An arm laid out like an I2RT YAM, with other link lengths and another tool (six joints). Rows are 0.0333 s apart.
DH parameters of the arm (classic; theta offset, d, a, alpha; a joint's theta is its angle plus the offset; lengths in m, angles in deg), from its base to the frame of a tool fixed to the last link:
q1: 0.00 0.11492 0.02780 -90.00
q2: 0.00 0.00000 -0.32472 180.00
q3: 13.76 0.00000 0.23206 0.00
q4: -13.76 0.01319 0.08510 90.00
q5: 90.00 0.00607 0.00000 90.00
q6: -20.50 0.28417 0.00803 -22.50
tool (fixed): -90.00 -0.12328 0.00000 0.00
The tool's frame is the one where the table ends.
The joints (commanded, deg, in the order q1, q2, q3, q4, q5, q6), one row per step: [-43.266, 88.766, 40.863, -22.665, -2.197, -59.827]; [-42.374, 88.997, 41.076, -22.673, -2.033, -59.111]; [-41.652, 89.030, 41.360, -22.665, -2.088, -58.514]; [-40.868, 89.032, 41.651, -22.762, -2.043, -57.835]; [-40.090, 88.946, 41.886, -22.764, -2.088, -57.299]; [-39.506, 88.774, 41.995, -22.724, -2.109, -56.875]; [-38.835, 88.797, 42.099, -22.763, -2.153, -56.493]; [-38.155, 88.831, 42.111, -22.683, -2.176, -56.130]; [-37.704, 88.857, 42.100, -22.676, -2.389, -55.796]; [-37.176, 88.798, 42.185, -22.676, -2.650, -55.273]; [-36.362, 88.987, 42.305, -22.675, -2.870, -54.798]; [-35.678, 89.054, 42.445, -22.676, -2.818, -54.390]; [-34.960, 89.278, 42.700, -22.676, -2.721, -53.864]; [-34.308, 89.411, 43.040, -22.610, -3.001, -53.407]
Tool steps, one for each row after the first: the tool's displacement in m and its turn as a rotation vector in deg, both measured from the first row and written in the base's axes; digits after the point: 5 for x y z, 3 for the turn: [0.00363, 0.00223, -0.00004, 0.097, -0.018, 0.163]; [0.00755, 0.00393, 0.00144, 0.124, -0.363, 0.341]; [0.01123, 0.00592, 0.00287, 0.154, -0.612, 0.471]; [0.01504, 0.00822, 0.00466, 0.131, -0.986, 0.762]; [0.01772, 0.01007, 0.00628, 0.063, -1.327, 0.957]; [0.02030, 0.01275, 0.00676, 0.184, -1.460, 1.285]; [0.02276, 0.01553, 0.00691, 0.276, -1.588, 1.632]; [0.02447, 0.01802, 0.00699, 0.553, -1.751, 1.842]; [0.02701, 0.02050, 0.00808, 0.816, -2.112, 1.971]; [0.03030, 0.02429, 0.00806, 1.175, -2.265, 2.413]; [0.03292, 0.02674, 0.00850, 1.225, -2.361, 2.698]; [0.03611, 0.02883, 0.00873, 1.302, -2.421, 2.889]; [0.04030, 0.03120, 0.01029, 1.505, -2.869, 3.215]
